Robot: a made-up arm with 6 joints.
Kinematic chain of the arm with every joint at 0, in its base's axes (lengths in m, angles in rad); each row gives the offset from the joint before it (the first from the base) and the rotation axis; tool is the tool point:
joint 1: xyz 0 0 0.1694 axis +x
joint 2: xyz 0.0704 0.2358 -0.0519 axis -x
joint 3: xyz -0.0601 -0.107 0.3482 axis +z
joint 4: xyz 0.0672 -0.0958 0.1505 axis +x
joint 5: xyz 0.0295 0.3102 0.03 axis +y
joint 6: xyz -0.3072 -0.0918 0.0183 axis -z
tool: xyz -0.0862 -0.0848 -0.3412
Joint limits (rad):
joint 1: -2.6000..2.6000
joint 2: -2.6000..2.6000
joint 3: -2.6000..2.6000
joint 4: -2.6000..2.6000
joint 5: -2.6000..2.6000
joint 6: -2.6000..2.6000
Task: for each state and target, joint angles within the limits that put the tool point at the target. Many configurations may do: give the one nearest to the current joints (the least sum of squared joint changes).
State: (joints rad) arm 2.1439 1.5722 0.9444 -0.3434 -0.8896 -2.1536
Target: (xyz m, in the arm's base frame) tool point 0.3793 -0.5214 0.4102
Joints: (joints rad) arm 2.3392 1.7471 0.6188 -1.2895 -0.7878 -1.8705
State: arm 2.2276 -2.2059 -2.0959 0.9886 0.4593 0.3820
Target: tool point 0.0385 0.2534 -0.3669
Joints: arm 1.9706 -1.9540 -2.0049 1.0344 0.9507 0.5406
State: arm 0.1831 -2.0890 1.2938 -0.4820 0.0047 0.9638
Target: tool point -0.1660 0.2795 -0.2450
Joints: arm 0.1065 -1.8980 1.1380 -0.2928 -0.0497 1.0178
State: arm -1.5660 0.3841 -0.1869 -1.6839 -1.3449 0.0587
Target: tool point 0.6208 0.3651 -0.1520
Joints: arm -1.8342 0.6038 0.3741 -1.6778 -1.7938 0.0733
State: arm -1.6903 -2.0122 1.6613 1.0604 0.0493 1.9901
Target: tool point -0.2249 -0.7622 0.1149
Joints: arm -1.4588 -2.1404 1.8022 0.9283 0.0945 1.9597
